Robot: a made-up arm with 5 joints.
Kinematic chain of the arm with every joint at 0, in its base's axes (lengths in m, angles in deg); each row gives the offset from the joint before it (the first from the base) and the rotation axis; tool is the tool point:
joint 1: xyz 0 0 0.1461 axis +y
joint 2: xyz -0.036 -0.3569 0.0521 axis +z
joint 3: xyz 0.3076 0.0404 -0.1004 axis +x
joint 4: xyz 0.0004 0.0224 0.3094 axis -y
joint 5: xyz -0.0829 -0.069 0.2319 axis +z
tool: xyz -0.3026 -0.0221 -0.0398
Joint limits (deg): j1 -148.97..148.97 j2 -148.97..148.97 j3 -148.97..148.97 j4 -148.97..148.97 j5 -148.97..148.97
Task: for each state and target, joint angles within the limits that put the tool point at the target. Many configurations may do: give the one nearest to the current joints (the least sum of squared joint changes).
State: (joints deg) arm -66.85 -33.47 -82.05 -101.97 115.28
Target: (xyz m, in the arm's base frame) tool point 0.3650 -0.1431 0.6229
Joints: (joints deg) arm -35.02 -19.98 -107.99 -92.84 105.71
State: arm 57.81 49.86 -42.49 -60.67 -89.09
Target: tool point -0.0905 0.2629 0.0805
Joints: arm 59.54 49.28 -59.37 -89.92 -122.06
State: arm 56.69 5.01 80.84 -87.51 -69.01
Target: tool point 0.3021 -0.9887 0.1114
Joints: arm 50.06 -17.78 86.10 -75.69 -65.14
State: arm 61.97 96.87 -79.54 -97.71 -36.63
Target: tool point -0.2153 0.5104 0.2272
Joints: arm 53.83 54.53 -93.16 -109.93 -21.73
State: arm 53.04 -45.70 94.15 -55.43 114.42
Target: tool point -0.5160 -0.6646 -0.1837
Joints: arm 95.81 -26.26 119.15 -67.23 114.56
